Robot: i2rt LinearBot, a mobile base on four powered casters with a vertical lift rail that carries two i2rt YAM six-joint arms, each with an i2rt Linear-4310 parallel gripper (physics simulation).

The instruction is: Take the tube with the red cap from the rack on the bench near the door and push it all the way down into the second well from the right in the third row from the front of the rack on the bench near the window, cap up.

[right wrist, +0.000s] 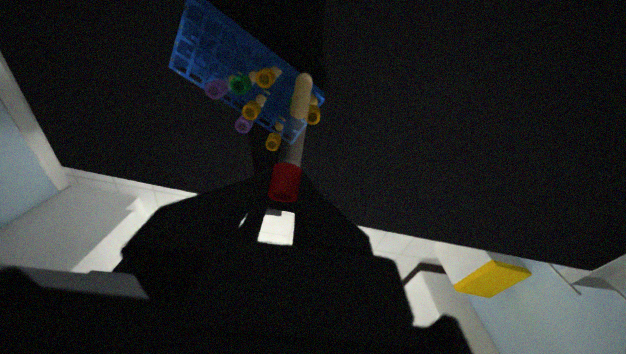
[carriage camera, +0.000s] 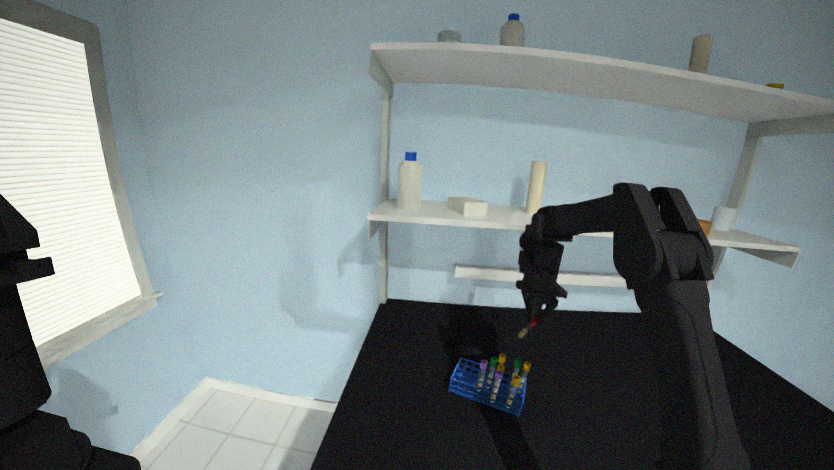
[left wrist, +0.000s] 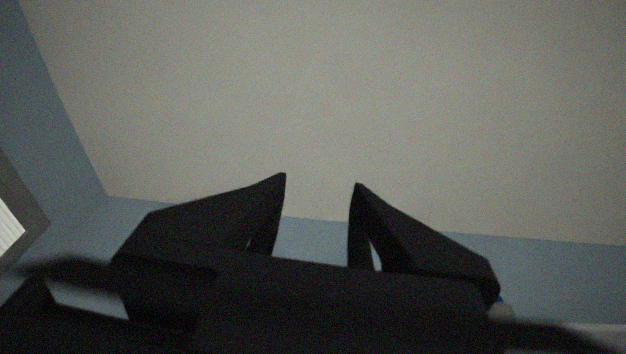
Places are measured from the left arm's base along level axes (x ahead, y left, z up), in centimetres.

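Where they show: left gripper, between the fingertips: (left wrist: 318, 190); right gripper, between the fingertips: (right wrist: 286, 178) (carriage camera: 533, 322).
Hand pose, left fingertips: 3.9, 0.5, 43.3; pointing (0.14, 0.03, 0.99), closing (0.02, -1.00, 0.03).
Note:
Things, the pixels of their top centre, and the offset from my left fingertips, as dx, dy, dz. "pt": a spot on its surface instead. Level surfaces: height alone.
- tube with the red cap, centre of its top: (right wrist: 287, 164) (carriage camera: 531, 311) +41.7, -62.1, -36.6
- blue rack, centre of its top: (right wrist: 249, 84) (carriage camera: 489, 378) +40.3, -54.4, -58.0
- black bench, height of its surface: dz -63.7
- window, a spot on its surface: (carriage camera: 64, 163) pt +68.9, +110.5, -2.7
- tiled floor, height of its surface: dz -155.2
The tube with the red cap (carriage camera: 528, 328) (right wrist: 285, 182) is in my right gripper (carriage camera: 537, 318) (right wrist: 286, 178), which is shut on it near the cap. The tube is tilted, its rounded bottom pointing down and to the left in the carriage view, above and behind the rack. The blue rack (carriage camera: 465, 388) (right wrist: 186, 52) stands on the black bench and holds several tubes with purple, green and orange caps. In the right wrist view the held tube hides part of the rack's near end. My left gripper (left wrist: 318, 190) is open and empty, raised against the ceiling and wall.
The black bench (carriage camera: 373, 408) reaches to the wall. Two white shelves (carriage camera: 525, 67) (carriage camera: 431, 213) with bottles and boxes hang above it. A window (carriage camera: 64, 163) is at the left, and a tiled floor (carriage camera: 245, 420) lies left of the bench. A yellow-topped object (right wrist: 492, 279) shows in the right wrist view.

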